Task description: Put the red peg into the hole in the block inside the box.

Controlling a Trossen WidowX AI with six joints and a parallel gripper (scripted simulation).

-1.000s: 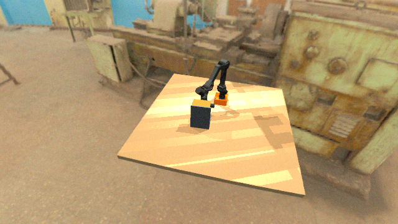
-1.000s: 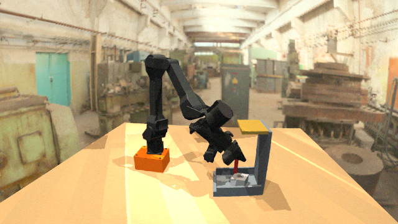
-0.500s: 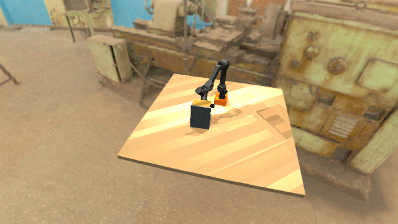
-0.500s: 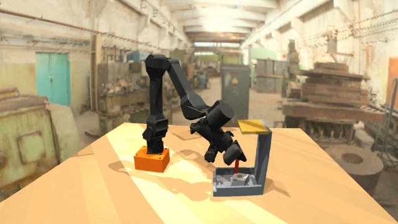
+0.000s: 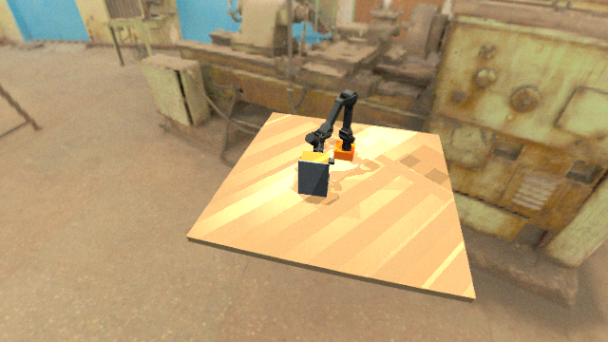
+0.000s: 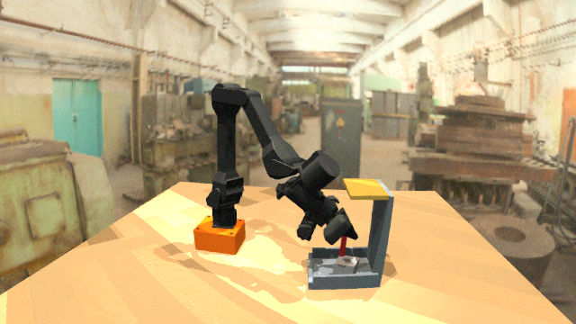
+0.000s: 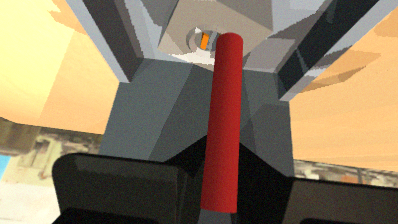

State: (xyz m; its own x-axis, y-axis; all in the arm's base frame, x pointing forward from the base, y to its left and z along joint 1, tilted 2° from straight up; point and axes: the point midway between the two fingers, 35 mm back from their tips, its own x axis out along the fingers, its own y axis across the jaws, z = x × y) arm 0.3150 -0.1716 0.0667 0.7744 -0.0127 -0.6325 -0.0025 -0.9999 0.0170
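The red peg lies 30 mm behind my gripper tip and 10 mm below it. The rest, counted from my gripper tip: yellow roof: 130 mm above, 10 mm to the right; then box back wall: 50 mm ahead, 20 mm to the right, 20 mm above.
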